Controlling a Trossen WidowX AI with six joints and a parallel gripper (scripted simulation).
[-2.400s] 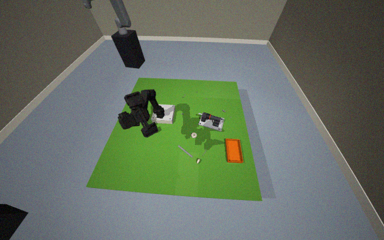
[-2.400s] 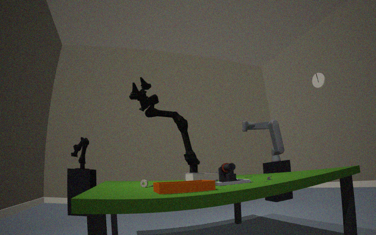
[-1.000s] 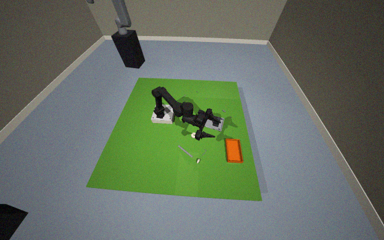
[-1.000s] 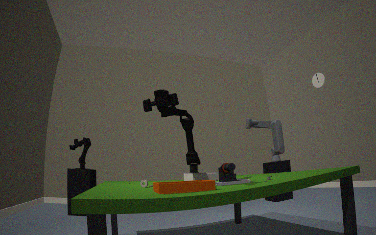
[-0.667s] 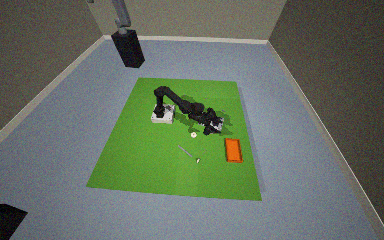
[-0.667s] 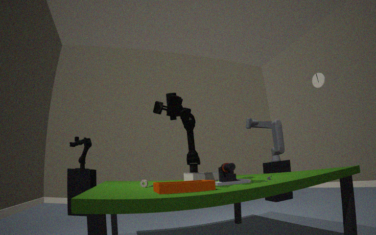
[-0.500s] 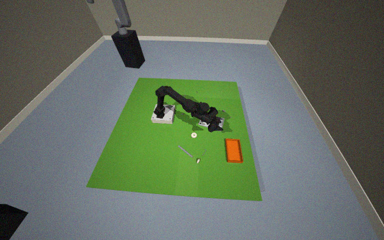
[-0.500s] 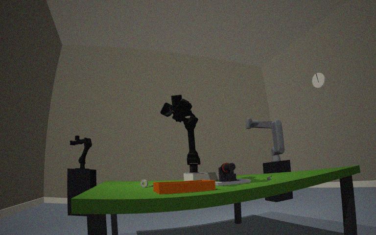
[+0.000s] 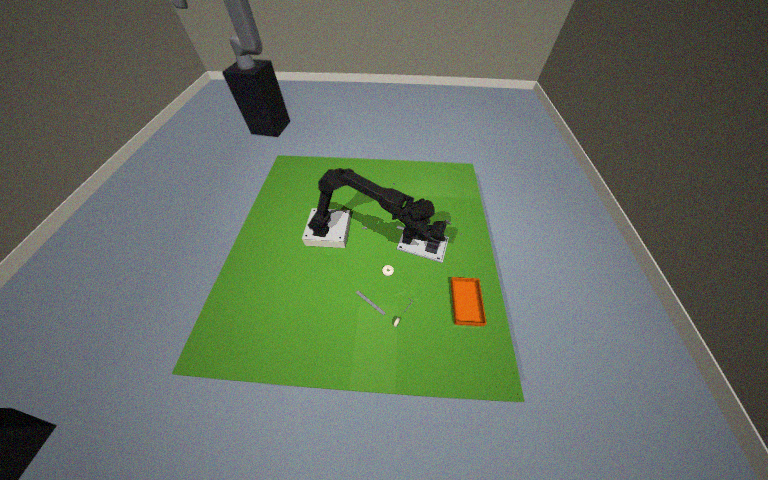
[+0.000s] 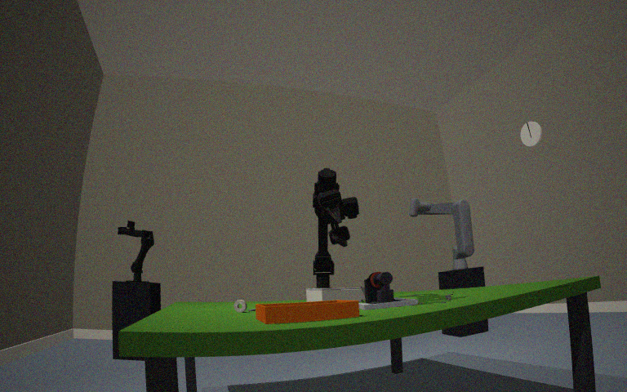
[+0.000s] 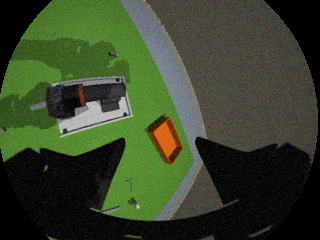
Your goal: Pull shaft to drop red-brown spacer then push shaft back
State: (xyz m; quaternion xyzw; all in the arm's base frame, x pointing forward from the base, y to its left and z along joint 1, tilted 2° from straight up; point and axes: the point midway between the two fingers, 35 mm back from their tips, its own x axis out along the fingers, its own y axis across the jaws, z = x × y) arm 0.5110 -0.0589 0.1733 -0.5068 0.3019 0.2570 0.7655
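Now: the shaft 100 mm behind my gripper tip, 130 mm to the left of it and 130 mm below it. Round my gripper tip: orange tray (180 mm ahead, 150 mm to the right, 200 mm below); then small pale cylinder (100 mm behind, 300 mm to the right, 200 mm below); then red-brown spacer (60 mm behind, 120 mm to the left, 130 mm below).
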